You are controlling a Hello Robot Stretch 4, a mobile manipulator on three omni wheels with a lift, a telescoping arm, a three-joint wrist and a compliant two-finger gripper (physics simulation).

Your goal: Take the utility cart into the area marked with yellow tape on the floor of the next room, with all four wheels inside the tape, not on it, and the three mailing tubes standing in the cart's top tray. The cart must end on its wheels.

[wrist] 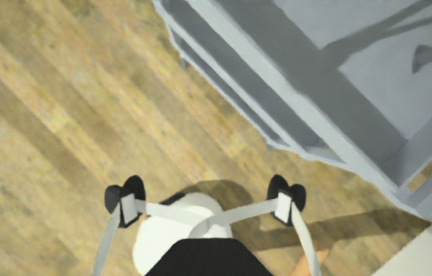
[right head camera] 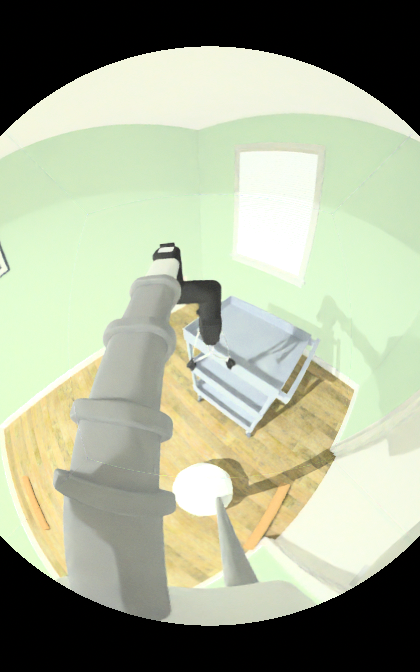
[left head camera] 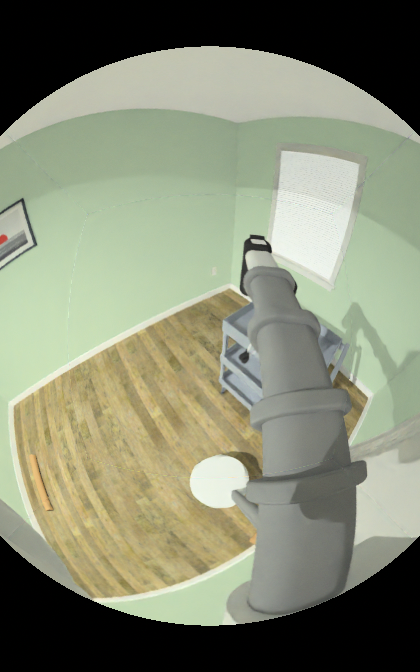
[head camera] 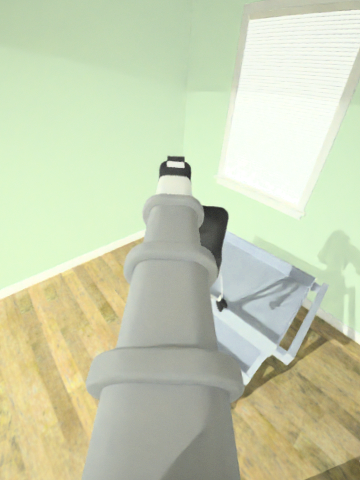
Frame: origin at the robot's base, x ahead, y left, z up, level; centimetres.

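Seen in the pictures: gripper, fingertip midpoint: [wrist: 206, 191].
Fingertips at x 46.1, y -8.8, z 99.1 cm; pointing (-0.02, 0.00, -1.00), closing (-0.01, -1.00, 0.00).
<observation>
A point is followed by its place in that frame.
The blue-grey utility cart [head camera: 245, 275] {x 81.5, y -38.2, z 76.6 cm} [left head camera: 236, 332] [right head camera: 250, 327] [wrist: 260, 55] {x 62.5, y -16.9, z 83.1 cm} stands upright near the window wall, its top tray empty and its handle at the right end. My gripper [right head camera: 211, 364] [wrist: 206, 191] {x 46.1, y -8.8, z 99.1 cm} is open and empty, pointing down beside the cart's near long side. The arm hides part of it in the head and left head views. Two orange-tan long pieces, which look like mailing tubes, lie on the floor: one tube [left head camera: 40, 482] [right head camera: 36, 502] by the left wall, another tube [right head camera: 270, 515] [wrist: 310, 260] at the right. A third tube and the yellow tape do not show.
My round white base [left head camera: 219, 481] [right head camera: 200, 487] [wrist: 175, 235] {x 7.6, y 3.6, z 18.8 cm} stands on the wooden floor in front of the cart. The green walls meet in a corner behind the cart. The window [head camera: 290, 105] {x 174.1, y -77.7, z 148.8 cm} [left head camera: 315, 215] [right head camera: 277, 210] is above it. A framed picture [left head camera: 17, 232] hangs at the left.
</observation>
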